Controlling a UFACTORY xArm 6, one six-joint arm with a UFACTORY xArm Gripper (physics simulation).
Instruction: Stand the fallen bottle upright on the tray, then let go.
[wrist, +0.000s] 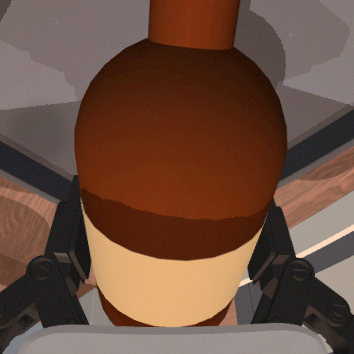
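Places are measured from the arm's base along level axes (x ahead, y left, z up), in millimetres.
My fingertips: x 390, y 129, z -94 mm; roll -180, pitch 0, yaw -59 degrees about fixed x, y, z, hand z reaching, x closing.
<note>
Behind a point stands the place of what it marks.
The brown bottle (180, 135) @(y 165, x 445, z -58 mm) with a cream label fills the middle of the wrist view. Its neck points to the top edge of the view and is cut off there. Its lower end is mostly hidden behind the grey gripper body. My gripper (170, 195) @(y 129, x 390, z -94 mm) is shut on the bottle, with one black finger on each side at about the label. I cannot tell whether the bottle's base touches anything. The tray cannot be made out for certain; a flat pale grey-green surface (330, 220) @(y -40, x 397, z -131 mm) with a cream line and a dark band shows at the lower right.
A wooden surface (22, 225) @(y 186, x 217, z -146 mm) shows at the left and as a strip at the right. Dark bands (30, 162) @(y 197, x 322, z -137 mm) (320, 145) @(y 53, x 443, z -129 mm) run along its far edges on both sides. Beyond them lies a grey surface (40, 75) @(y 209, x 387, z -141 mm) with shadows.
</note>
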